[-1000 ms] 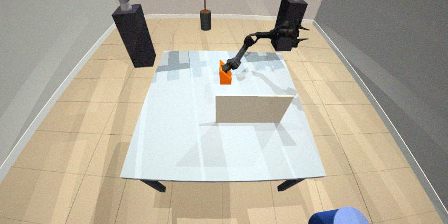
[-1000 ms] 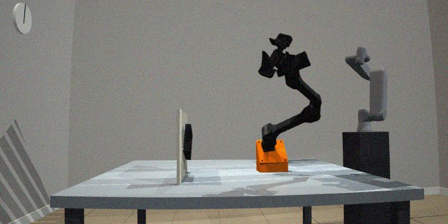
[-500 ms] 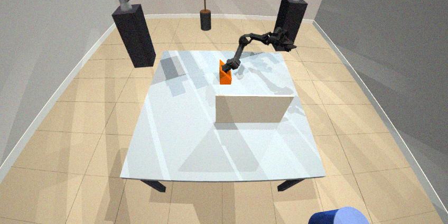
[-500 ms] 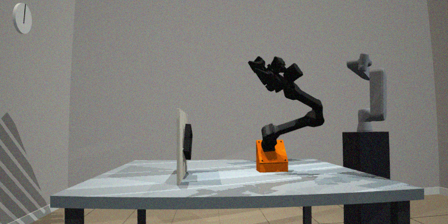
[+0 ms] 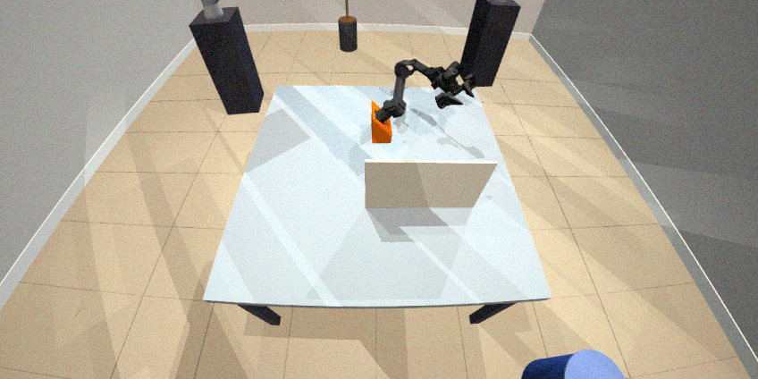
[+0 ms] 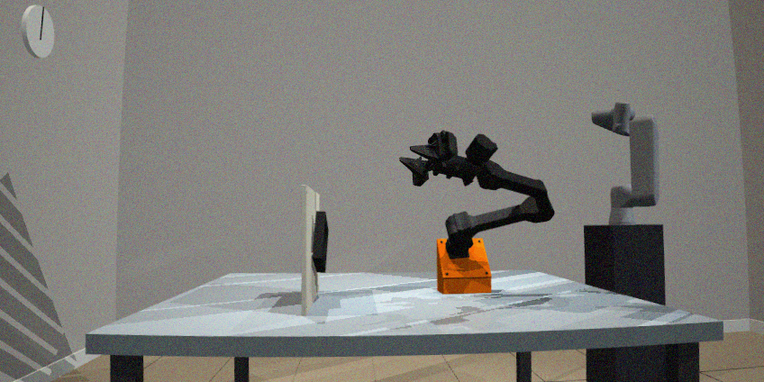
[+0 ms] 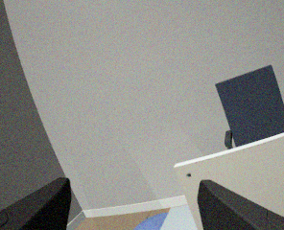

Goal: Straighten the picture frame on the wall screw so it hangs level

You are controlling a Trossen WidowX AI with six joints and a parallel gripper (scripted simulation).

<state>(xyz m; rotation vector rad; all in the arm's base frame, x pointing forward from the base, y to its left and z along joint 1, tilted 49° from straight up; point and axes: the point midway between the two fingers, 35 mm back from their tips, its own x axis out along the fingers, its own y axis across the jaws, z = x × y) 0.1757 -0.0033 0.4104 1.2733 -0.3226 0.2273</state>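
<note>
Now: the picture frame 21 cm ahead of my gripper tip, 18 cm to the right of it and 23 cm below it. Also, from my gripper tip: wall panel: 22 cm ahead, 19 cm to the right, 24 cm below.
</note>
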